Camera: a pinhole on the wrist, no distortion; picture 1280 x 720 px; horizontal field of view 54.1 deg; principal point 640.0 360.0 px. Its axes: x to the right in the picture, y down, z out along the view. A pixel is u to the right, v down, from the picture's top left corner.
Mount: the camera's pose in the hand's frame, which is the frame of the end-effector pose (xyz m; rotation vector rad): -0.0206 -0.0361 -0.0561 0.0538 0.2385 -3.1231
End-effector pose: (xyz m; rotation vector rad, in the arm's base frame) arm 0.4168 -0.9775 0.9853 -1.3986 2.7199 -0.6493
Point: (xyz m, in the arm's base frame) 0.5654 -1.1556 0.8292
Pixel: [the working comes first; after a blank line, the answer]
In the camera's frame: -0.0531 0.0681 0.3036

420.7 641.1
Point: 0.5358 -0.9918 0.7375
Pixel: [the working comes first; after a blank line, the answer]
In the camera's frame: 0.0713 -0.0755 0.3060

932.0 50.6
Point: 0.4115 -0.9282 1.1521
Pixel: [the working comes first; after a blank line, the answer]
In the camera's frame: -0.0101 0.0135 -0.1145

behind the camera
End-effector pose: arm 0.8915 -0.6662 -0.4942 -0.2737 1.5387 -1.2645
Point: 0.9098 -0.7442 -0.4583
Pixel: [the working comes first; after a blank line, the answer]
In the camera's frame: -0.0528 -0.0006 0.1194

85.3 353.6
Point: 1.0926 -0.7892 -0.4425
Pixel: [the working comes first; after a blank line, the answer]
In the camera's frame: -0.0097 -0.0731 0.2885

598.0 42.4
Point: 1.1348 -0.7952 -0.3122
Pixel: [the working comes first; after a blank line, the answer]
In the camera's frame: 0.0758 0.0066 0.3602

903.7 382.9
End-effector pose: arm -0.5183 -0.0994 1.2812 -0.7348 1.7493 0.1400
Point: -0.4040 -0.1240 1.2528
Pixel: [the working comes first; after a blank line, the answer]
In the camera's frame: -0.0465 0.0148 0.1515

254.9 482.8
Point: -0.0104 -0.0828 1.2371
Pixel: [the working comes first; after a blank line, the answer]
In the camera's frame: -0.0051 0.1346 0.5267

627.9 680.2
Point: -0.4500 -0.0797 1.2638
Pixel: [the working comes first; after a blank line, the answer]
In the camera's frame: -0.0243 -0.0385 0.1222

outside the picture
